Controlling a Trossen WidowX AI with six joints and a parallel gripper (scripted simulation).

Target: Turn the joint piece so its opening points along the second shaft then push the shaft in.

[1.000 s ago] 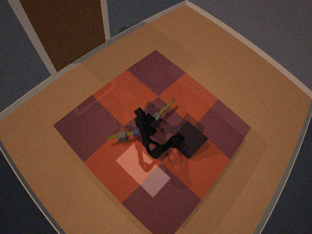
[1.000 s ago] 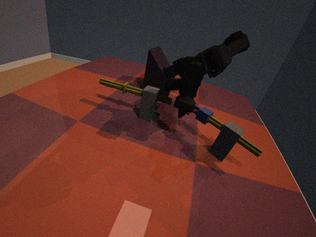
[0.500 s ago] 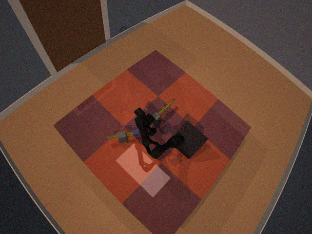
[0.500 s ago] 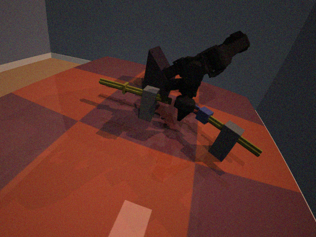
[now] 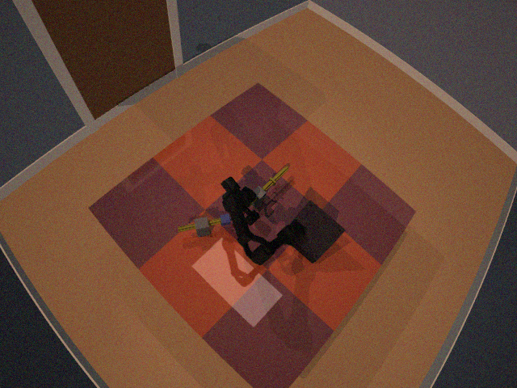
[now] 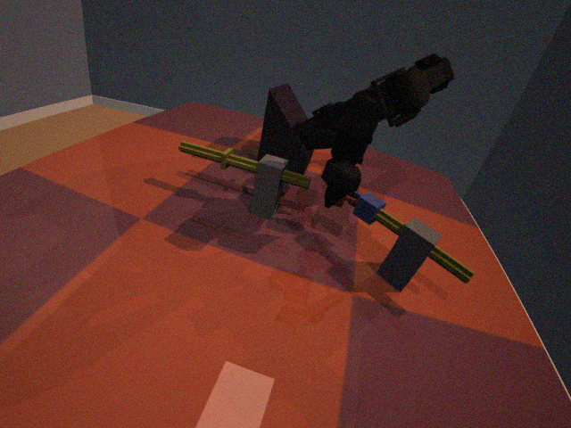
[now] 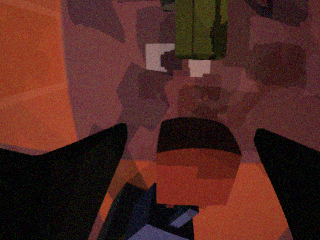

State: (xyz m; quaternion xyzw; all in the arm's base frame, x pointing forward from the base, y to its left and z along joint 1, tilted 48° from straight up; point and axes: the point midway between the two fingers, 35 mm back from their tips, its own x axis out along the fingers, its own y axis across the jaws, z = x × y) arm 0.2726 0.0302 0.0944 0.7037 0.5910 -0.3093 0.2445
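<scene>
My gripper tip is now 2 cm to the right of the red square joint piece and 1 cm below it.
</scene>
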